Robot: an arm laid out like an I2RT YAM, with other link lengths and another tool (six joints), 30 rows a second.
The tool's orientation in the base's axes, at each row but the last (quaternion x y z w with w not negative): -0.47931 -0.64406 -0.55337 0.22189; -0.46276 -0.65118 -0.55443 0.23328; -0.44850 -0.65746 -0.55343 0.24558; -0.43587 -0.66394 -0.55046 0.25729; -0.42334 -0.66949 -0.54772 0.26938; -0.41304 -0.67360 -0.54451 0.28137
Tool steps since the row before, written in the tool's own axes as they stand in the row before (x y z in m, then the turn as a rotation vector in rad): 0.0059 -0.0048 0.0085 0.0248 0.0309 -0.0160; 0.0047 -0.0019 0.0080 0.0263 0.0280 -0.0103; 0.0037 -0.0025 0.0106 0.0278 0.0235 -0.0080; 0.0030 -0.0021 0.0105 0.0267 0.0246 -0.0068; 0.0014 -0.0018 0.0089 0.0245 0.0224 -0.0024; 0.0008 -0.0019 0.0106 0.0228 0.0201 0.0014
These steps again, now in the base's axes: -0.0047 0.0104 0.0000 0.0118 -0.0078 0.0403; -0.0021 0.0092 0.0007 0.0098 -0.0018 0.0385; -0.0021 0.0113 -0.0011 0.0056 0.0009 0.0368; -0.0018 0.0109 -0.0013 0.0072 0.0017 0.0362; -0.0013 0.0089 -0.0020 0.0069 0.0053 0.0321; -0.0013 0.0103 -0.0029 0.0060 0.0084 0.0286
